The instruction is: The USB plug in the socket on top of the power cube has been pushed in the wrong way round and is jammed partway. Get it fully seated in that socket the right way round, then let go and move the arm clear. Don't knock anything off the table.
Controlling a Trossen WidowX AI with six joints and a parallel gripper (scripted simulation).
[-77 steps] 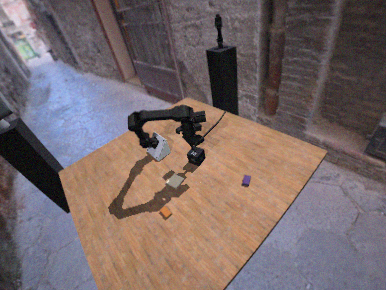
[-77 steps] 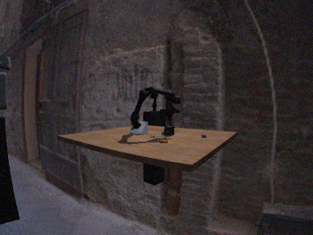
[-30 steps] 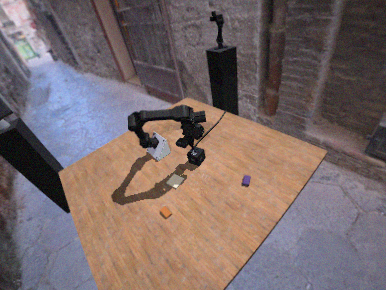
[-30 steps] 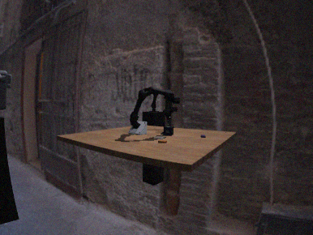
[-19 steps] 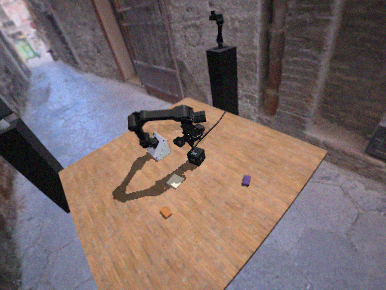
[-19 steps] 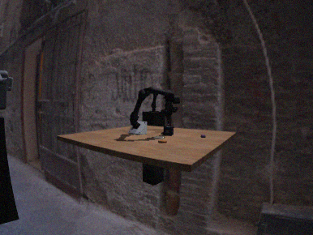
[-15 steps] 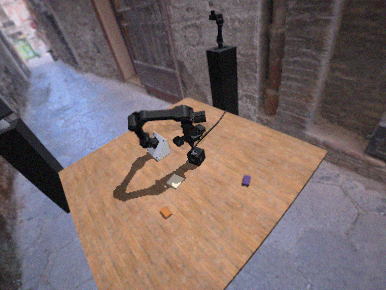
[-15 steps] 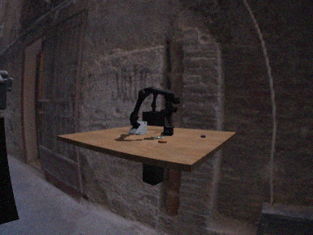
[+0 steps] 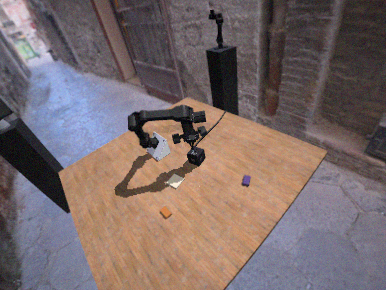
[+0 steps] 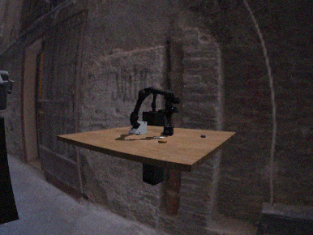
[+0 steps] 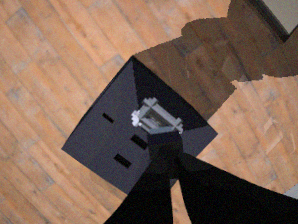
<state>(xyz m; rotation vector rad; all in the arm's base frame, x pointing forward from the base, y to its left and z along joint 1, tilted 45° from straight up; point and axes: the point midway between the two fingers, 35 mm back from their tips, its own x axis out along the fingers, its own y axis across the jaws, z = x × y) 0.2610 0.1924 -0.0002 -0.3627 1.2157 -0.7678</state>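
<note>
Now: the dark USB plug 20 mm below my gripper tip. The rest, counted from my gripper tip: small orange block 190 mm ahead, 310 mm to the right, 130 mm below; cream block 40 mm ahead, 170 mm to the right, 130 mm below; purple block 300 mm ahead, 130 mm to the left, 130 mm below.
</note>
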